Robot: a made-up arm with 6 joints. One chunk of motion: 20 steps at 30 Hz.
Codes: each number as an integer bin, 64 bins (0 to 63) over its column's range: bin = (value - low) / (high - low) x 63, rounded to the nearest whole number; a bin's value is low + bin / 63 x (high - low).
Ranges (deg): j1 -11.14..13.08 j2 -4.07..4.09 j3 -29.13..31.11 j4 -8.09..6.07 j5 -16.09..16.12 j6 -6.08..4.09
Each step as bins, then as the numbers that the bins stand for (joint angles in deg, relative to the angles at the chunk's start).
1 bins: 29 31 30 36 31 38
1 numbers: 0.01 -0.05 -0.44 0.00 -0.24 0.05
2 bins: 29 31 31 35 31 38
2 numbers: 0.01 -0.05 0.51 -0.22 -0.24 0.05
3 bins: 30 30 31 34 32 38
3 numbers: 0.39 -0.18 0.51 -0.45 0.27 0.05
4 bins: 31 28 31 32 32 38
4 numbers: 0.78 -0.44 0.51 -0.90 0.27 0.05
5 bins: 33 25 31 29 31 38
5 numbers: 1.55 -0.83 0.51 -1.57 -0.24 0.05
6 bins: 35 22 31 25 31 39
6 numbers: 2.32 -1.22 0.51 -2.47 -0.24 0.22
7 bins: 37 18 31 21 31 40
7 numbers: 3.08 -1.74 0.51 -3.37 -0.24 0.38
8 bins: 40 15 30 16 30 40
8 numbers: 4.24 -2.13 -0.44 -4.49 -0.75 0.38
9 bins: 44 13 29 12 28 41
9 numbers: 5.78 -2.39 -1.40 -5.39 -1.77 0.54
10 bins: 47 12 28 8 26 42
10 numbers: 6.93 -2.52 -2.36 -6.29 -2.80 0.70
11 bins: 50 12 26 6 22 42
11 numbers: 8.08 -2.52 -4.27 -6.74 -4.84 0.70
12 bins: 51 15 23 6 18 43
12 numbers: 8.47 -2.13 -7.14 -6.74 -6.89 0.86
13 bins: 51 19 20 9 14 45
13 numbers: 8.47 -1.61 -10.01 -6.07 -8.93 1.18
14 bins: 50 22 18 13 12 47
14 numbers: 8.08 -1.22 -11.92 -5.17 -9.95 1.51
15 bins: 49 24 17 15 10 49
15 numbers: 7.70 -0.96 -12.87 -4.72 -10.98 1.83
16 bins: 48 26 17 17 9 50
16 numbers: 7.31 -0.70 -12.87 -4.27 -11.49 1.99
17 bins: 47 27 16 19 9 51
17 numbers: 6.93 -0.57 -13.83 -3.82 -11.49 2.15
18 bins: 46 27 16 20 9 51
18 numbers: 6.54 -0.57 -13.83 -3.59 -11.49 2.15
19 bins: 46 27 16 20 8 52
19 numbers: 6.54 -0.57 -13.83 -3.59 -12.00 2.31
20 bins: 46 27 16 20 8 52
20 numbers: 6.54 -0.57 -13.83 -3.59 -12.00 2.31
